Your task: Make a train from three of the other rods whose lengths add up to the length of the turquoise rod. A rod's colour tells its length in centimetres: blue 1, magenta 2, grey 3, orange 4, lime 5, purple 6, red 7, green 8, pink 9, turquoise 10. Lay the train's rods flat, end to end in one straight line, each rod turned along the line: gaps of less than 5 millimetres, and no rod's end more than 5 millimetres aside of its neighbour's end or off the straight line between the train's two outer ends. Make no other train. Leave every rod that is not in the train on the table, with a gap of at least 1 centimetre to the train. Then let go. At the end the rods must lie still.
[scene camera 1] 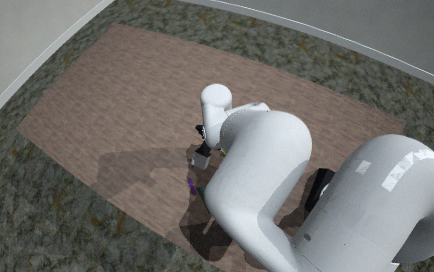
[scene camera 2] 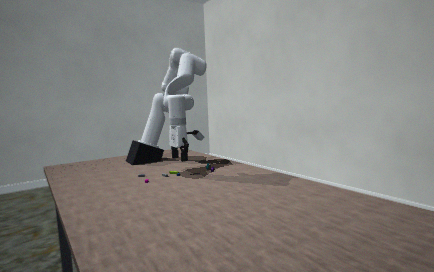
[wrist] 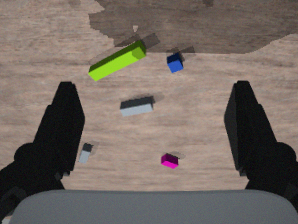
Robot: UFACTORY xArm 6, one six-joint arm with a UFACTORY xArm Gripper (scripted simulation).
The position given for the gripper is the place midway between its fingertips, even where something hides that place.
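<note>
Lime rod (wrist: 135,51) in view. Likewise the gripper (wrist: 154,99).
</note>
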